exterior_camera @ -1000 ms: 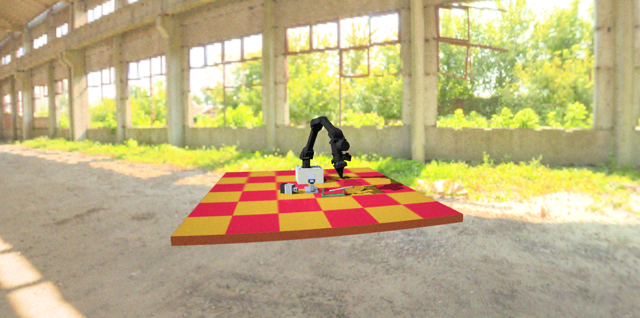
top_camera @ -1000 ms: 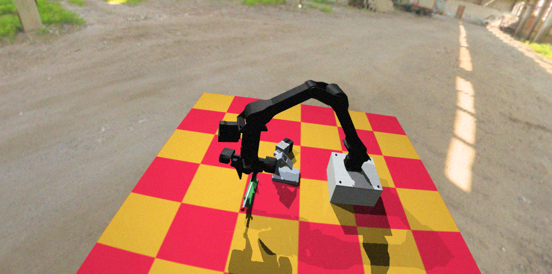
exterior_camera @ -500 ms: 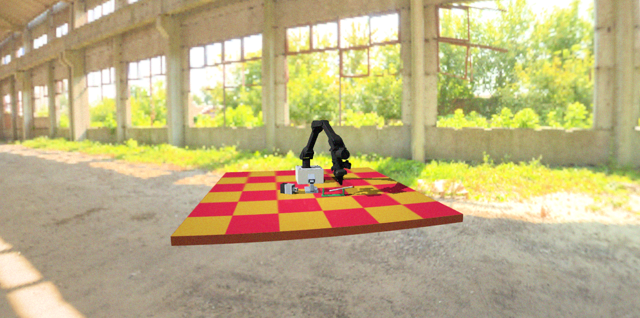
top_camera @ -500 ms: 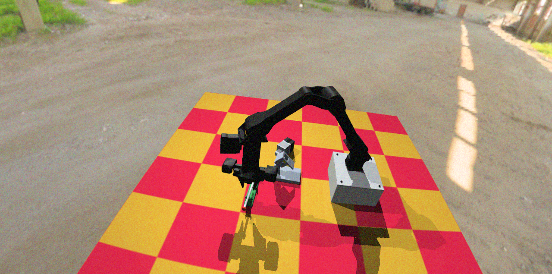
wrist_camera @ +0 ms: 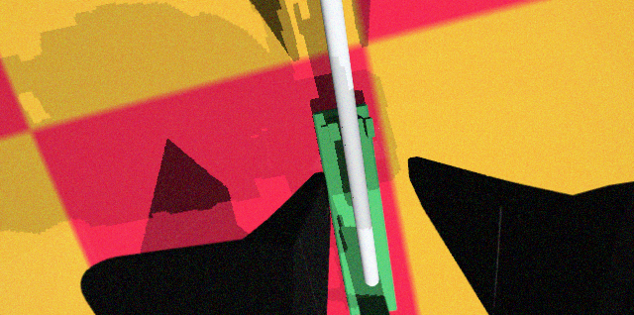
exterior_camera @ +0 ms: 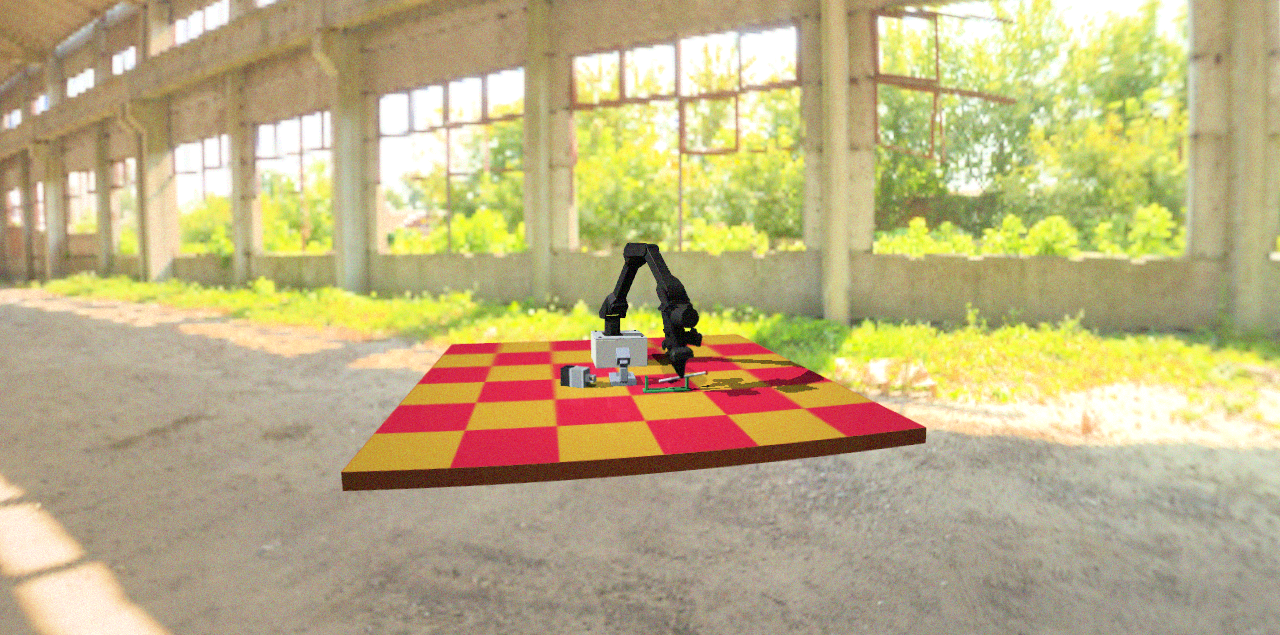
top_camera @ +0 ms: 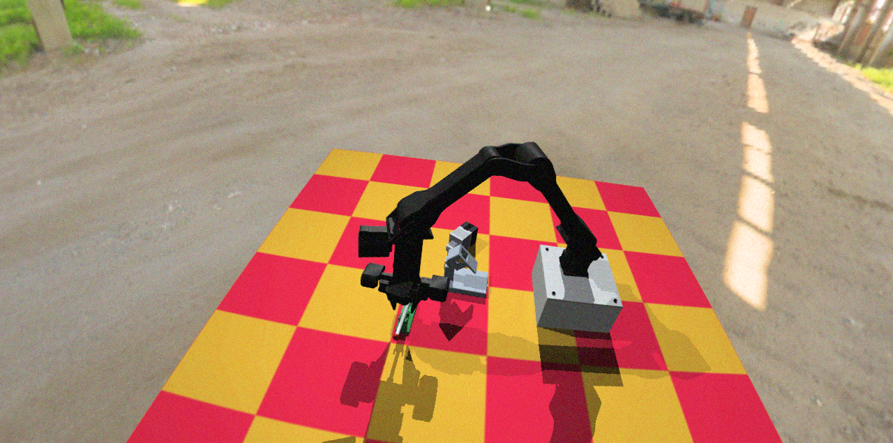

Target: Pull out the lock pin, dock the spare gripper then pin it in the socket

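The green cradle lies 1 cm behind my gripper tip, 4 cm to the right of it and 2 cm below it. Also, from my gripper tip: spare gripper: 13 cm behind, 28 cm to the right, 2 cm below; then grey mount: 13 cm behind, 14 cm to the right, 1 cm above.
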